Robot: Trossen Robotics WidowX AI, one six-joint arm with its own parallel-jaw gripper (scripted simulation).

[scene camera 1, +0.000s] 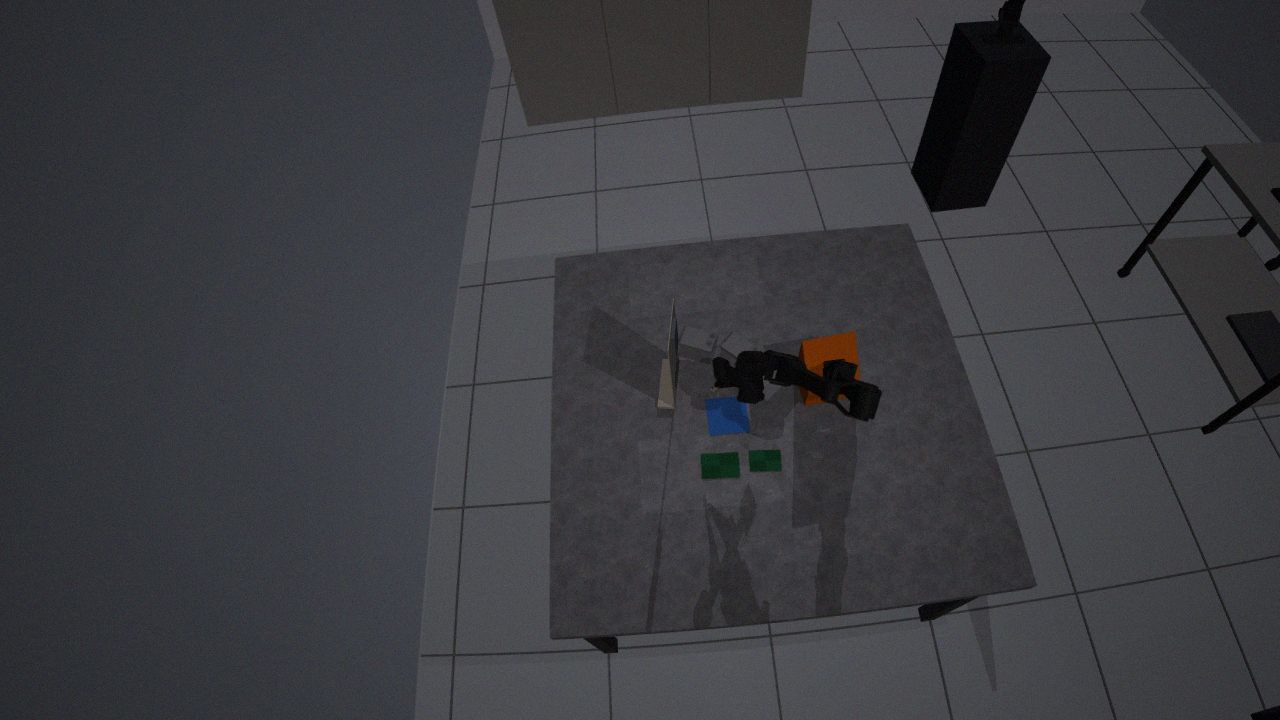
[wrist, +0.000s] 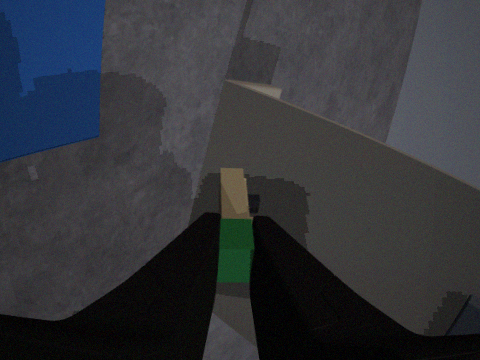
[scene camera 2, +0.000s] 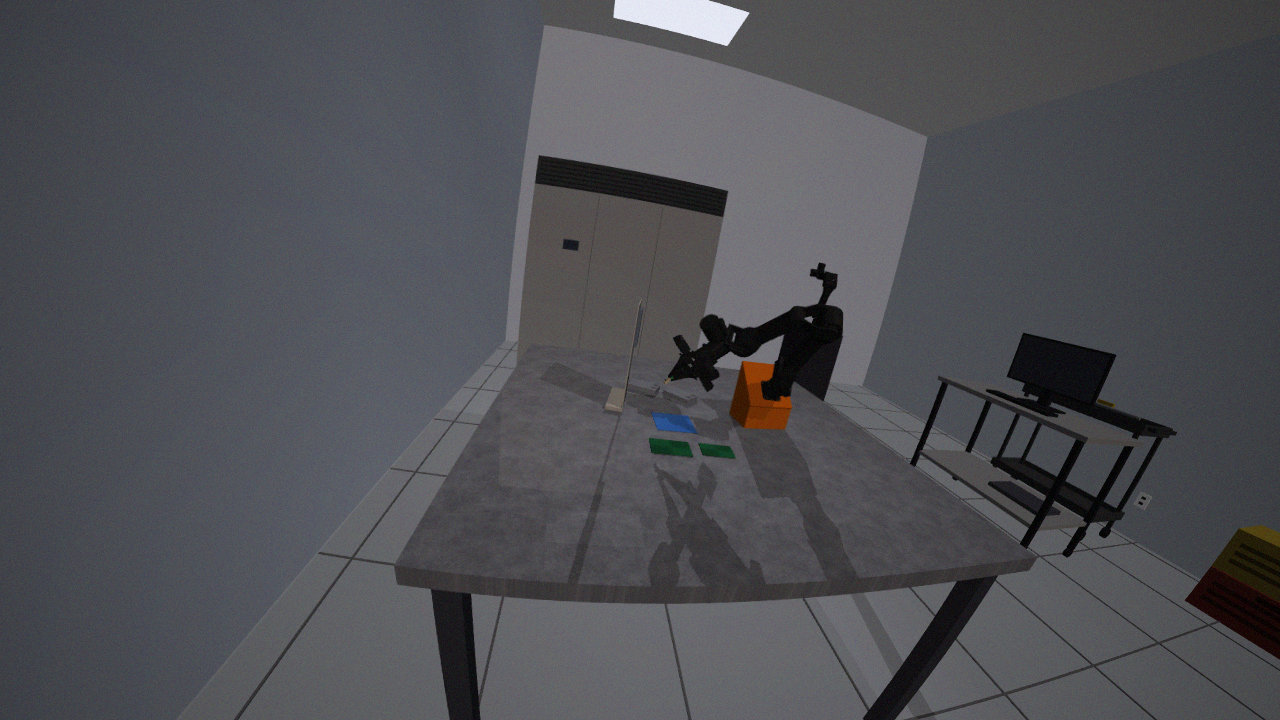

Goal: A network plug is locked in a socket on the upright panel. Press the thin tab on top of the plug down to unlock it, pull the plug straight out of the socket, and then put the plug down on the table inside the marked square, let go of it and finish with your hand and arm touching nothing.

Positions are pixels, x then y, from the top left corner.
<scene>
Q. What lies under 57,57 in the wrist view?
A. A blue marked square.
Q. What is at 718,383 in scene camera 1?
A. My gripper.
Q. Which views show my gripper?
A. Scene camera 1, the wrist view and scene camera 2: all of them.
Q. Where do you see a blue marked square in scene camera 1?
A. At 725,415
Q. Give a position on a network plug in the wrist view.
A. At 236,246
</scene>
